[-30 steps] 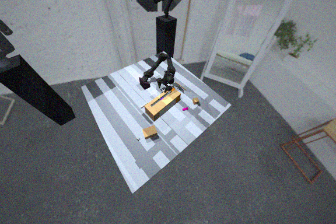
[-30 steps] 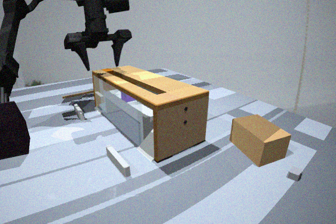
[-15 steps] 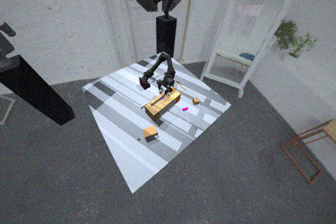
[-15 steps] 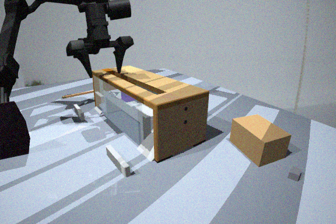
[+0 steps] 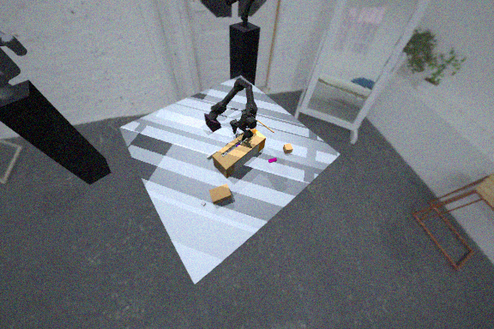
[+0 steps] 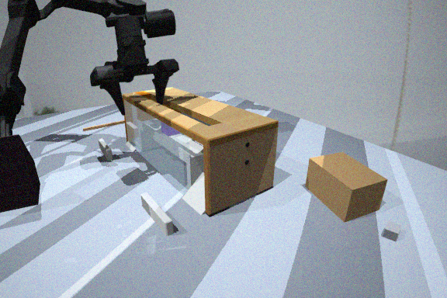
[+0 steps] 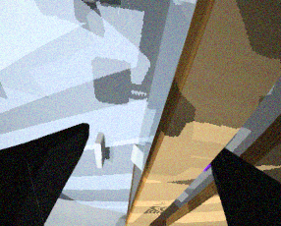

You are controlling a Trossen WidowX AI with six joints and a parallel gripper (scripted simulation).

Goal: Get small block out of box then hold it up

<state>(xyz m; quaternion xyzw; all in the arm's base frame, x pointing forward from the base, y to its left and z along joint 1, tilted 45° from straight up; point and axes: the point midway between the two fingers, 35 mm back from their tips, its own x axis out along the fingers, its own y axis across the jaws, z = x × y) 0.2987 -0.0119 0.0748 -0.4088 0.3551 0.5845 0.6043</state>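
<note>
The purple block lies 5 cm ahead of my gripper tip, 3 cm to the right of it and 3 cm below it. Also, from my gripper tip: magenta piece: 26 cm ahead, 12 cm to the left, 11 cm below; thin stick: 1 cm behind, 31 cm to the left, 11 cm below; tan cube: 27 cm ahead, 27 cm to the left, 9 cm below.
</note>
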